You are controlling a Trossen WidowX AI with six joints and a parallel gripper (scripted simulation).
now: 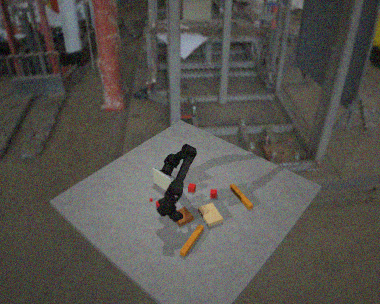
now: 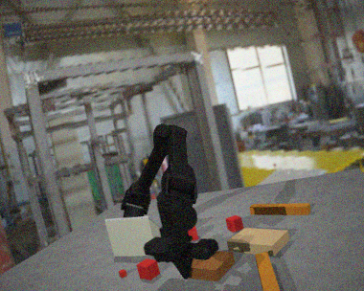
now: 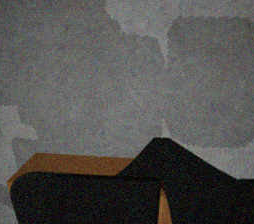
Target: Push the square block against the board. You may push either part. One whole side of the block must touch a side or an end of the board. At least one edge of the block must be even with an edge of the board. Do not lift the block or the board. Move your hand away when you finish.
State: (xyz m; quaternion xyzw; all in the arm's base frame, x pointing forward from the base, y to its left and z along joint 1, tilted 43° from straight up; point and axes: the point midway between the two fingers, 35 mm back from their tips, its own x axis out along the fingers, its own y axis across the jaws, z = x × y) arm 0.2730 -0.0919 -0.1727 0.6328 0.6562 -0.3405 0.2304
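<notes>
The brown block lies 60 mm to the left of my gripper tip, 40 mm ahead of it and 10 mm above it. Also, from my gripper tip: tan block 190 mm to the left, 140 mm ahead, 10 mm above; red piece 200 mm behind.
</notes>
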